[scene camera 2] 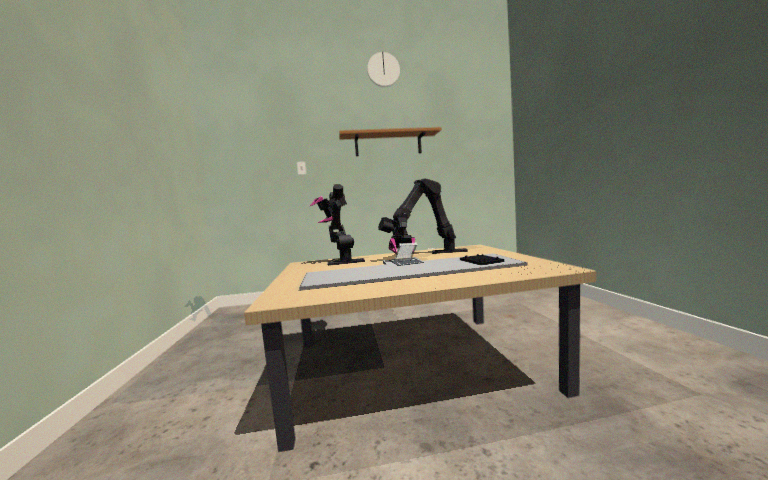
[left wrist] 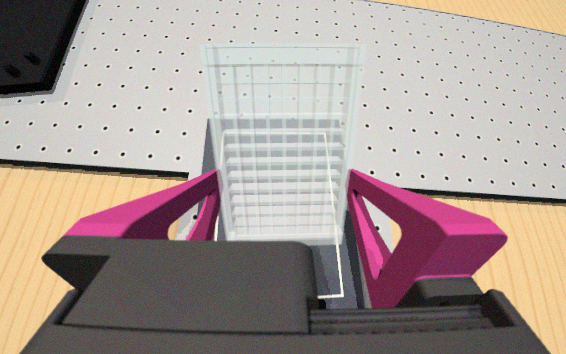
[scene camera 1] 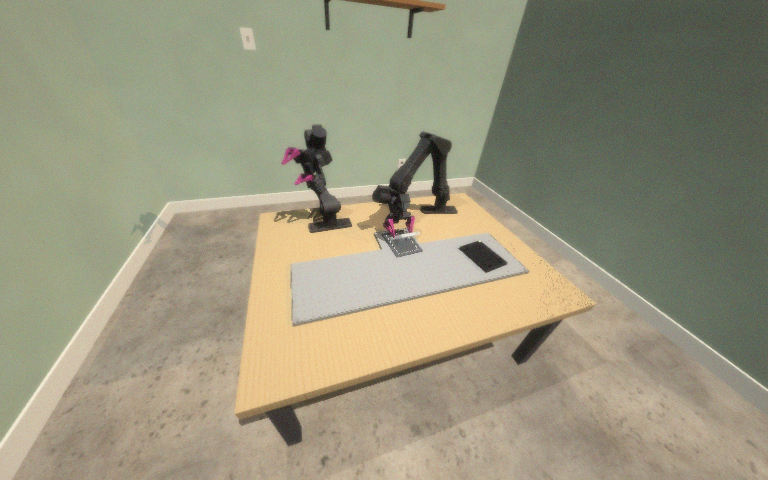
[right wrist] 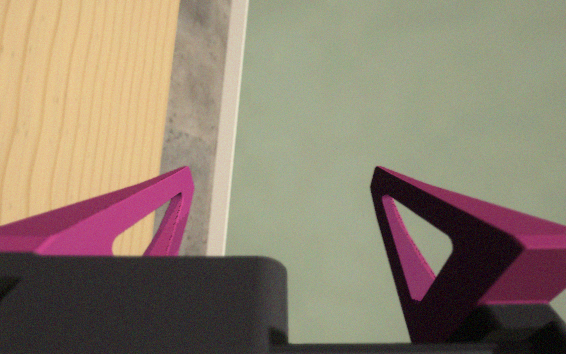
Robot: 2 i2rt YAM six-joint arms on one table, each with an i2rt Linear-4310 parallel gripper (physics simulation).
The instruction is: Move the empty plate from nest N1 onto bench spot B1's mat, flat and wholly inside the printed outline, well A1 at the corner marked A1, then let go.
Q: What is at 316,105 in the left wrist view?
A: A well plate.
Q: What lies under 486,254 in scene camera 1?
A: A black pad.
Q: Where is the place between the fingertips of my left gripper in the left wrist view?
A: At 284,177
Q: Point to a dark pad with printed outline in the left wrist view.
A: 337,271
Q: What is my left gripper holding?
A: A well plate.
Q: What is my right gripper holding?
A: Nothing.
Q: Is my right gripper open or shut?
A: Open.
